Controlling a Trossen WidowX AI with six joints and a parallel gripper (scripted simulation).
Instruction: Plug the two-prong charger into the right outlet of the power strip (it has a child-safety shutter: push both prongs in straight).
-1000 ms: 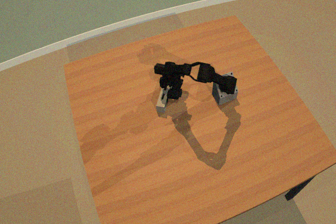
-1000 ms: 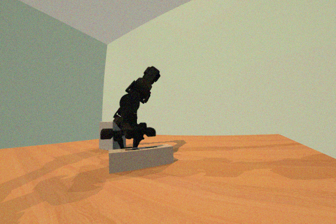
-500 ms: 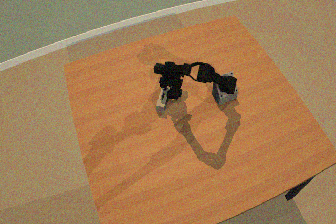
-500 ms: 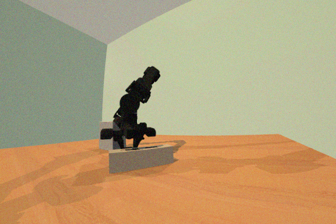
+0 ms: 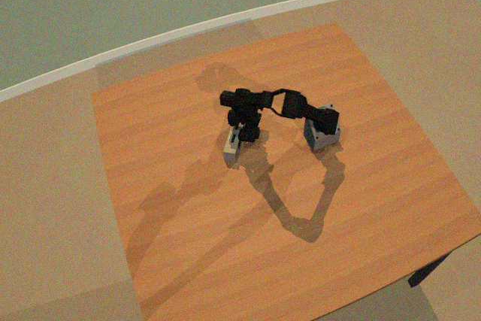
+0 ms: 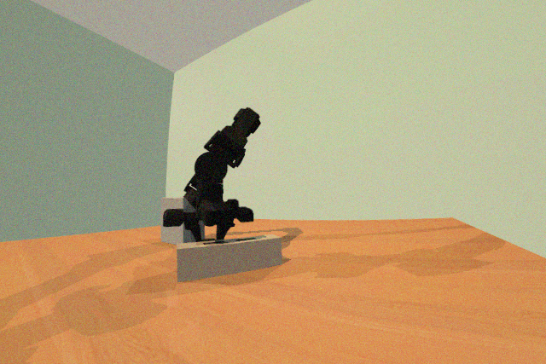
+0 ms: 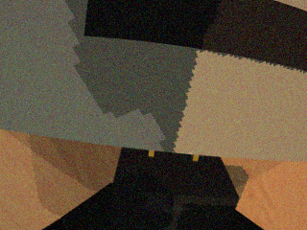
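My gripper tip is 10 mm short of the black two-prong charger, 10 mm to the left of it and 10 mm below it.
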